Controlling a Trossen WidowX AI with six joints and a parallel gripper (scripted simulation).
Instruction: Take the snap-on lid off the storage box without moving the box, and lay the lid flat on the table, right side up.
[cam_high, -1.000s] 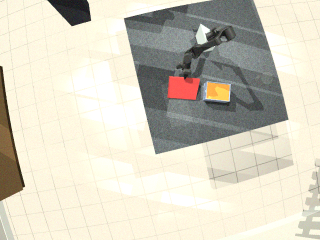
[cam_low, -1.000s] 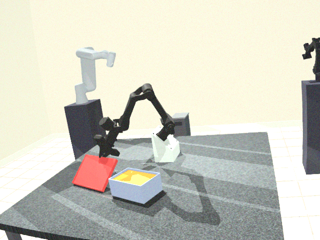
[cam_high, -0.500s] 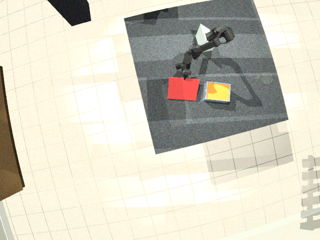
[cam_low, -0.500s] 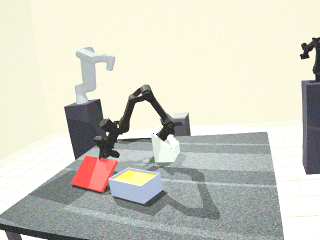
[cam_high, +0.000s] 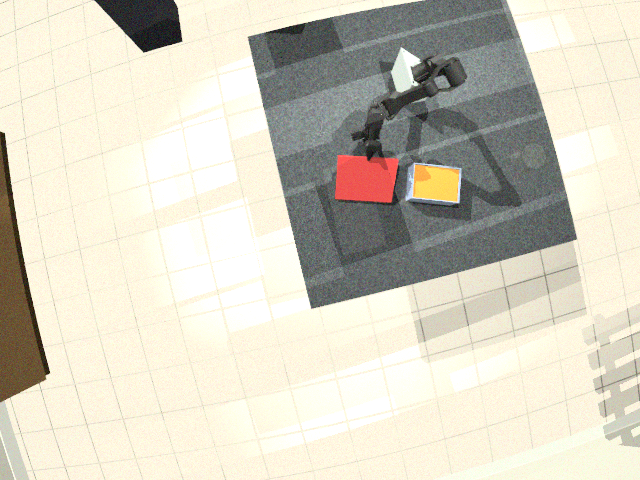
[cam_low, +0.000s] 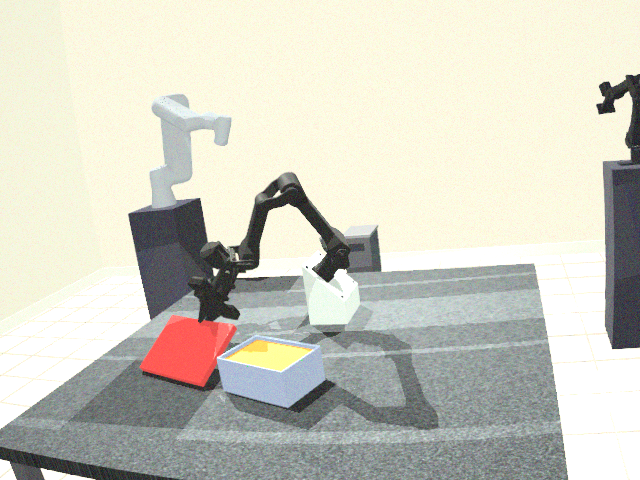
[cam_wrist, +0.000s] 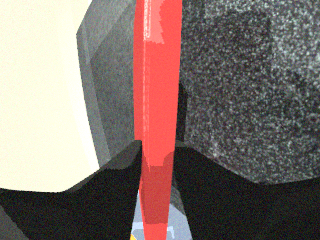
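My gripper tip is now 7 cm short of the red lid, 4 cm above it and 2 cm to the left of it. Round my gripper tip: storage box (26 cm to the left, 15 cm ahead, 5 cm below).
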